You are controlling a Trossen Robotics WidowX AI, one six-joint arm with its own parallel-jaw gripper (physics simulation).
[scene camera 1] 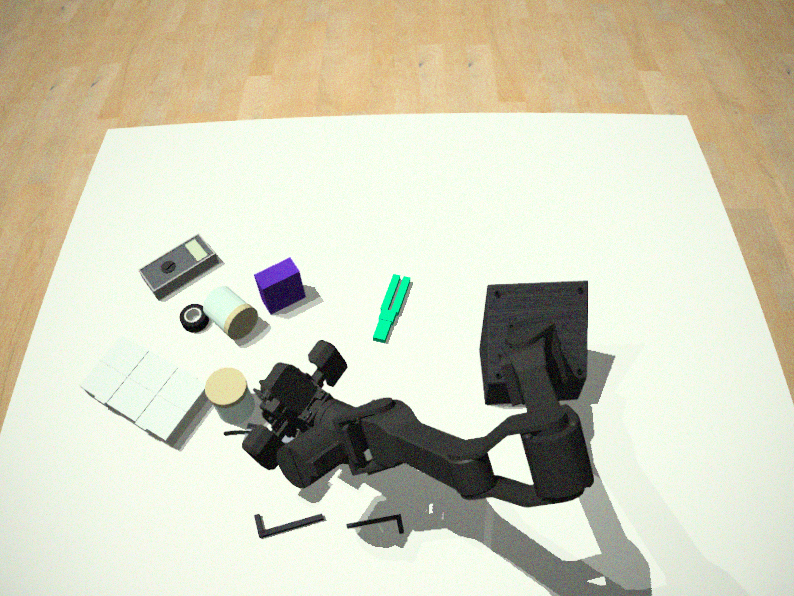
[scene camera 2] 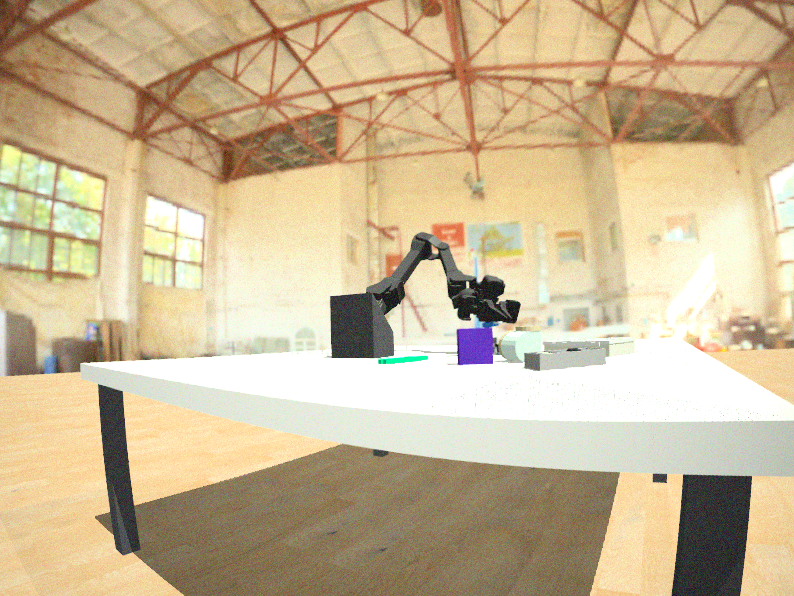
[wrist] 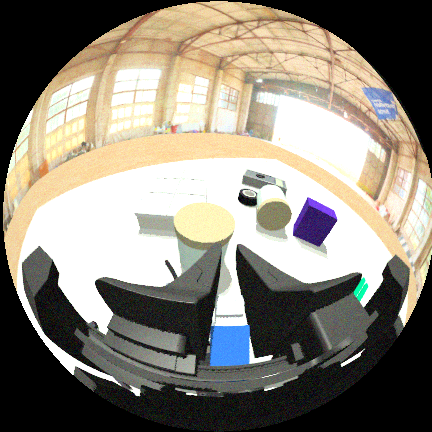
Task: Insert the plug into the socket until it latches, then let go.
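Where they show: gripper, fingertip midpoint: (scene camera 1: 257,386) (scene camera 2: 508,319) (wrist: 227,248); arm's base, link origin: (scene camera 1: 530,343) (scene camera 2: 367,317).
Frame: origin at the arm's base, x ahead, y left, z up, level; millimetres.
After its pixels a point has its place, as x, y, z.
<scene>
My gripper (scene camera 1: 293,404) (scene camera 2: 500,307) @(395, 39, -22) (wrist: 227,248) @(395, 39, -22) is shut on the blue plug (wrist: 230,345) @(340, 75, -24), which shows between the bases of the fingers in the wrist view. The fingertips stand a little apart in front of it. The gripper hangs above the table, close beside the upright jar with the tan lid. In scene camera 1 the plug is hidden behind the gripper and arm. The socket cannot be made out in any view. A thin black cable (scene camera 1: 237,432) @(441, 72, -106) (wrist: 171,270) @(443, 71, -105) lies on the table beside the gripper, partly hidden by it.
Upright jar (scene camera 1: 226,387) @(446, 28, -40) (wrist: 204,223) @(441, 29, -40), pale block (scene camera 1: 144,388) @(592, 6, -77) (wrist: 172,200) @(547, 28, -76), lying jar (scene camera 1: 229,312) @(458, -114, -51) (wrist: 273,207) @(447, -105, -62), black ring (scene camera 1: 184,318) @(549, -135, -92), meter (scene camera 1: 180,266) @(571, -243, -85), purple box (scene camera 1: 280,286) @(378, -162, -51) (scene camera 2: 475,346) @(391, -196, -74) (wrist: 315,221) @(380, -161, -62), green fork-shaped piece (scene camera 1: 387,315) @(206, -127, -98), and two hex keys (scene camera 1: 291,525) @(351, 221, -103) (scene camera 1: 375,520) @(233, 216, -104) lie around.
</scene>
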